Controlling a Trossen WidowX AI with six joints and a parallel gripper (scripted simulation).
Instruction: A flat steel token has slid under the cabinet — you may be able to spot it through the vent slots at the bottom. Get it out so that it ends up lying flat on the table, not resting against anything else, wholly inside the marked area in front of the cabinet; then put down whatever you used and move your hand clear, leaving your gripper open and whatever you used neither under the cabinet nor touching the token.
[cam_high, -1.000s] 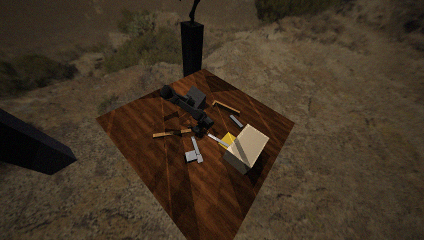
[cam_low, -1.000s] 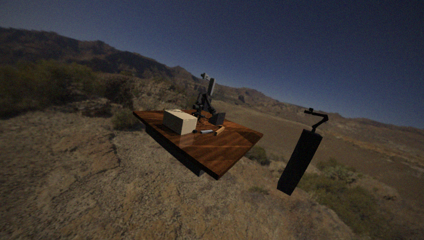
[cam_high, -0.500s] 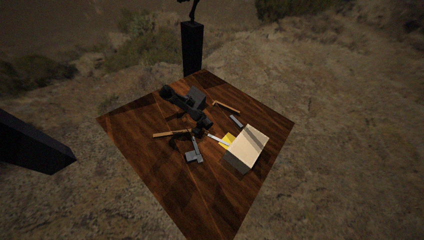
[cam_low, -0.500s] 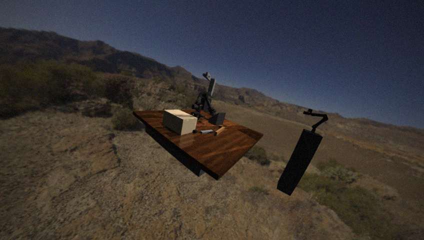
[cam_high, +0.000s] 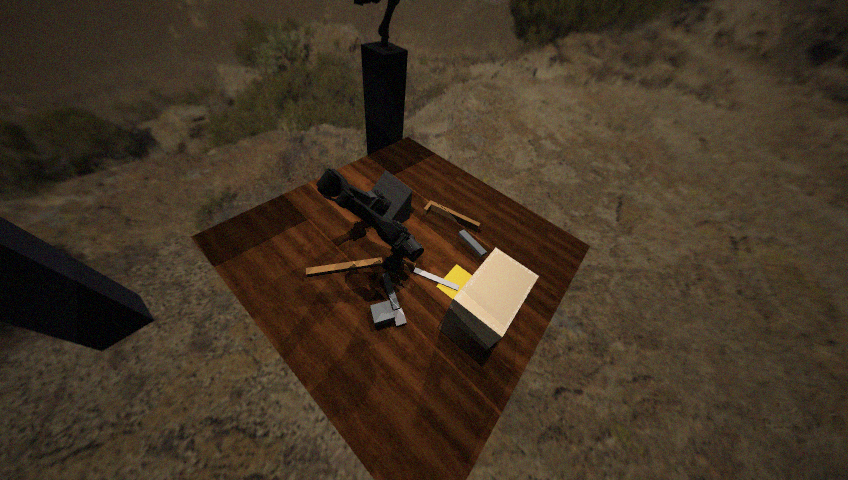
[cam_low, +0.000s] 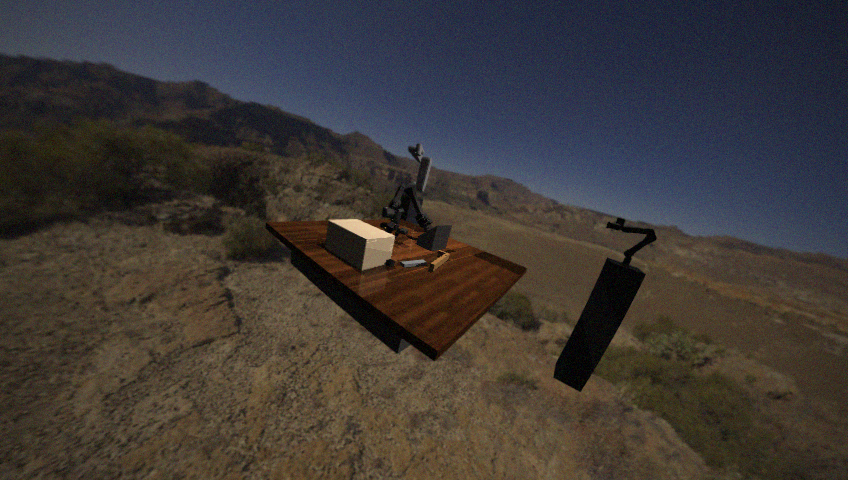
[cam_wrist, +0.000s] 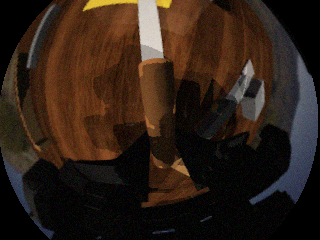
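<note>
Now: the grey scraper 12 cm ahead of my gripper tip and 14 cm to the right of it. From my gripper tip the other things lie so: wooden stick 14 cm behind, 17 cm to the right; grey block 11 cm ahead, 20 cm to the right, 1 cm above; grey bar 17 cm ahead, 33 cm to the left.
</note>
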